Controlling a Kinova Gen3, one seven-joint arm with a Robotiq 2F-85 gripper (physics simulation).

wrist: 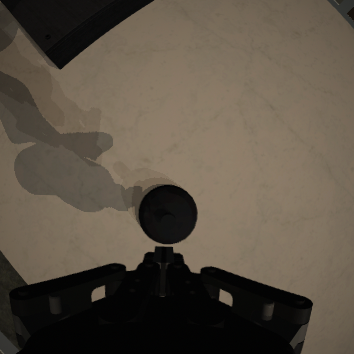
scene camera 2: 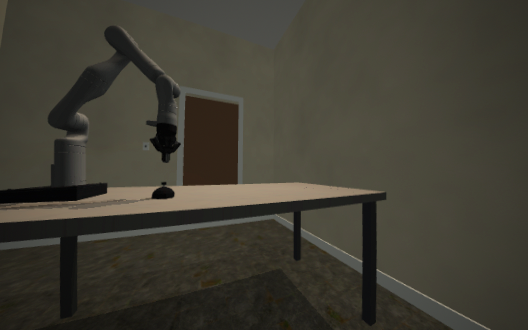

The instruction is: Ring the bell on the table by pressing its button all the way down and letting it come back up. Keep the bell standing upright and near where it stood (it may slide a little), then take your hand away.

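Places are measured from the arm's base along level axes (x ahead, y left, z up), in millimetres.
Pixels of known places: gripper, fingertip midpoint: (wrist: 163, 257) (scene camera 2: 165, 162); arm's base, origin of the base link: (scene camera 2: 70, 185).
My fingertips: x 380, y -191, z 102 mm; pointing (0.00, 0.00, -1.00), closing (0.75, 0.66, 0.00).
Ahead of a thing's pixels: the offset from my fingertips to its top centre. Level surfaces: height alone.
A dark, dome-shaped bell @(6 mm back, 13 mm left, 84 mm down) (scene camera 2: 163, 193) (wrist: 168, 202) stands upright on the table @(150 mm down) (scene camera 2: 240, 194) (wrist: 260, 150). Its small button @(6 mm back, 13 mm left, 84 mm down) (scene camera 2: 163, 183) (wrist: 168, 217) stands up above the dome in the scene view and shows as a small disc near the dome's middle in the wrist view. My gripper (scene camera 2: 166, 160) (wrist: 163, 257) is shut with nothing between its fingers. It points down and hangs above the bell, with a clear gap between the fingertips and the button. The gripper touches neither the bell nor the table.
The robot's dark base plate (scene camera 2: 92, 192) (wrist: 62, 59) lies on the table to the left of the bell in the scene view. The arm's shadow falls on the table beside the bell. A brown door (scene camera 2: 211, 142) is in the wall behind the table.
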